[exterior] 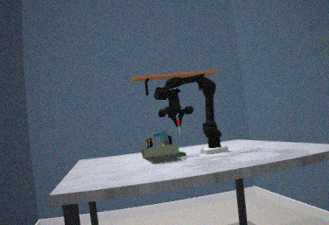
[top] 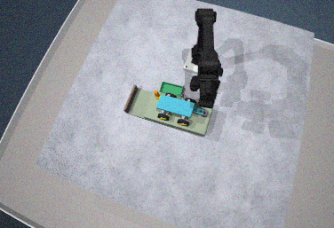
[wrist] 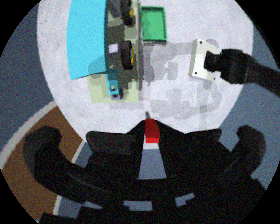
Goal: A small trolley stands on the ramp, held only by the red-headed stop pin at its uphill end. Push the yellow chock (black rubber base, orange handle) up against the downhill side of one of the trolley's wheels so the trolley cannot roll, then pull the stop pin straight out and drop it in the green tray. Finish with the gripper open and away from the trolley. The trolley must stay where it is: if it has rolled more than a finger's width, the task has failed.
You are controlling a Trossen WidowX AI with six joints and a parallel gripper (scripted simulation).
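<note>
The yellow chock lies 5 cm ahead of my gripper tip, 24 cm to the right of it and 10 cm below it. The rest, counted from my gripper tip: red-headed stop pin: right at my gripper tip; brown ramp lip: 11 cm ahead, 40 cm to the right, 15 cm below; trolley: 10 cm ahead, 15 cm to the right, 7 cm below.
</note>
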